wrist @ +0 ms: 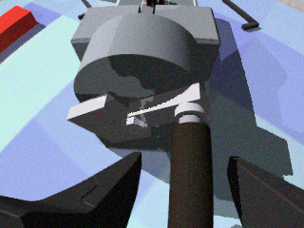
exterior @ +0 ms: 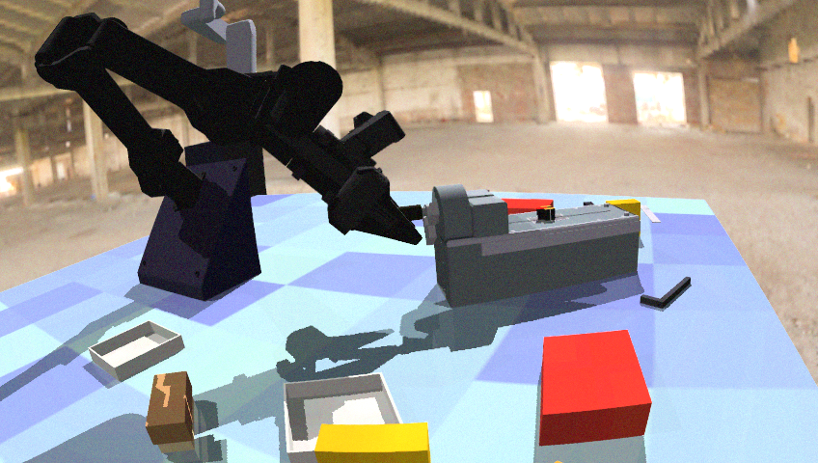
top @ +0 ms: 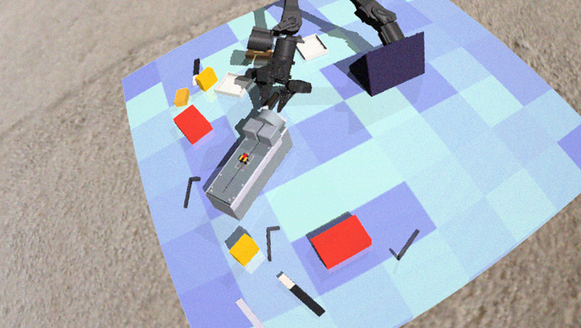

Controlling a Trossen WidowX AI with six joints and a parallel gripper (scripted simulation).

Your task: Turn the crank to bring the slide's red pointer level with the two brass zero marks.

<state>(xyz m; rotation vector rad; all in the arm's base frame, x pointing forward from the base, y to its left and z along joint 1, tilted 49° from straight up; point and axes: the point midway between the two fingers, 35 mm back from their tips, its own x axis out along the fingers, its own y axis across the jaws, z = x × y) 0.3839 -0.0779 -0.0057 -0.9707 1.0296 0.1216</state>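
My gripper tip is now 2 cm below the dark crank handle, 2 cm past it and 1 cm to the left of it. Round my gripper tip: red pointer (12 cm ahead, 10 cm to the left); then tan block (32 cm to the right, 9 cm behind, 7 cm below).
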